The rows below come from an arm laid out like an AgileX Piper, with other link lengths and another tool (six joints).
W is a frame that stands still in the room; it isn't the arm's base.
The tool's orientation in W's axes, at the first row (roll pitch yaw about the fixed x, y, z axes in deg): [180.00, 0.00, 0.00]
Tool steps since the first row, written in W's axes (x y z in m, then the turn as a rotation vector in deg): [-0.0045, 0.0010, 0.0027, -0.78, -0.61, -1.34]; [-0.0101, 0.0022, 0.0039, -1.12, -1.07, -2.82]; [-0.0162, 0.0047, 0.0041, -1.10, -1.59, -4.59]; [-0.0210, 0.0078, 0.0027, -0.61, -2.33, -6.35]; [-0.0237, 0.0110, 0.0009, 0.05, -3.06, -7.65]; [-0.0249, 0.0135, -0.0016, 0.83, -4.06, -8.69]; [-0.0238, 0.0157, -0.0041, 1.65, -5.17, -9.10]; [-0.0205, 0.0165, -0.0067, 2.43, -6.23, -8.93]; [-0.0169, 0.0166, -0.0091, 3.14, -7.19, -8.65]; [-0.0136, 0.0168, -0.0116, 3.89, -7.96, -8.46]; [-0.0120, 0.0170, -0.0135, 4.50, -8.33, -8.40]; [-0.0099, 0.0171, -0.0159, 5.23, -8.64, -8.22]
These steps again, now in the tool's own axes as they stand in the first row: [-0.0045, -0.0010, -0.0027, -0.78, 0.61, 1.34]; [-0.0101, -0.0022, -0.0039, -1.12, 1.07, 2.82]; [-0.0162, -0.0047, -0.0041, -1.10, 1.59, 4.59]; [-0.0210, -0.0078, -0.0027, -0.61, 2.33, 6.35]; [-0.0237, -0.0110, -0.0009, 0.05, 3.06, 7.65]; [-0.0249, -0.0135, 0.0016, 0.83, 4.06, 8.69]; [-0.0238, -0.0157, 0.0041, 1.65, 5.17, 9.10]; [-0.0205, -0.0165, 0.0067, 2.43, 6.23, 8.93]; [-0.0169, -0.0166, 0.0091, 3.14, 7.19, 8.65]; [-0.0136, -0.0168, 0.0116, 3.89, 7.96, 8.46]; [-0.0120, -0.0170, 0.0135, 4.50, 8.33, 8.40]; [-0.0099, -0.0171, 0.0159, 5.23, 8.64, 8.22]
